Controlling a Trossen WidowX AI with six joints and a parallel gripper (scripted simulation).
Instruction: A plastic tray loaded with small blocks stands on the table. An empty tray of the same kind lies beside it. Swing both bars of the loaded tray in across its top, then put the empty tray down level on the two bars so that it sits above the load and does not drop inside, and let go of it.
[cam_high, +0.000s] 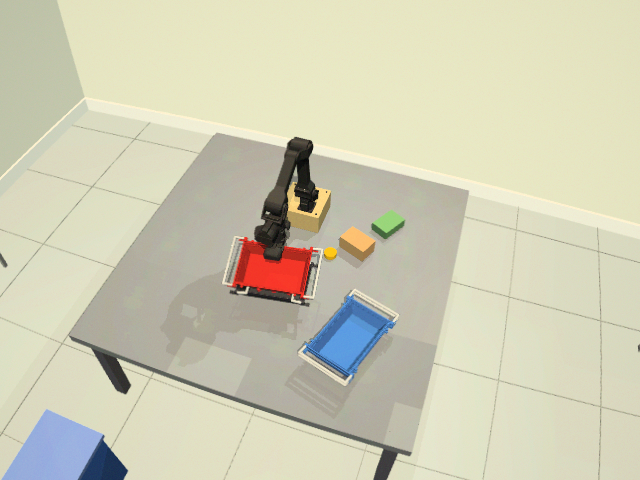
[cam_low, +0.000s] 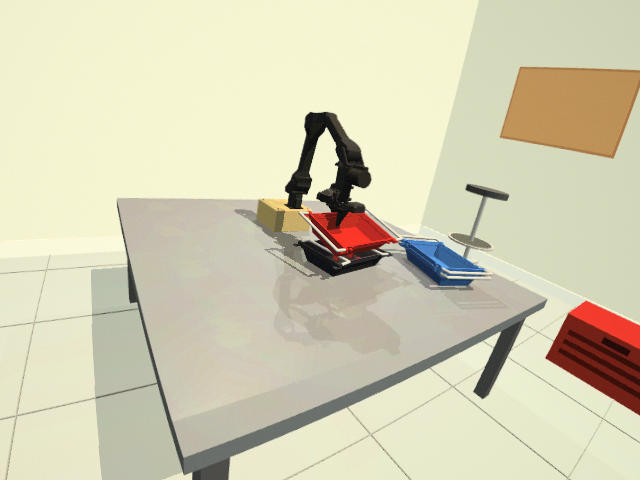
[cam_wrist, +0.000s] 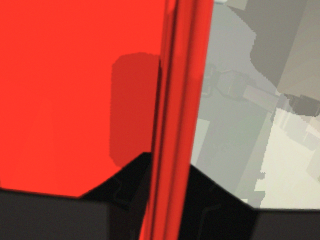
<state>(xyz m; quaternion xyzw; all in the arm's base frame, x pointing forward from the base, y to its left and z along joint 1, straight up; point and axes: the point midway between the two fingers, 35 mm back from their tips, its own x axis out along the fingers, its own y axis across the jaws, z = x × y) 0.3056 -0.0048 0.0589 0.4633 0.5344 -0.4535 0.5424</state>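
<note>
Now: gripper tip 80 mm short of the red tray, 10 mm to the right of it and 10 mm below it. The rest, counted from my gripper tip: orange block (250 mm to the left, 230 mm behind, 90 mm below); green block (400 mm behind, 340 mm to the left, 100 mm below); yellow disc (160 mm to the left, 160 mm behind, 110 mm below).
</note>
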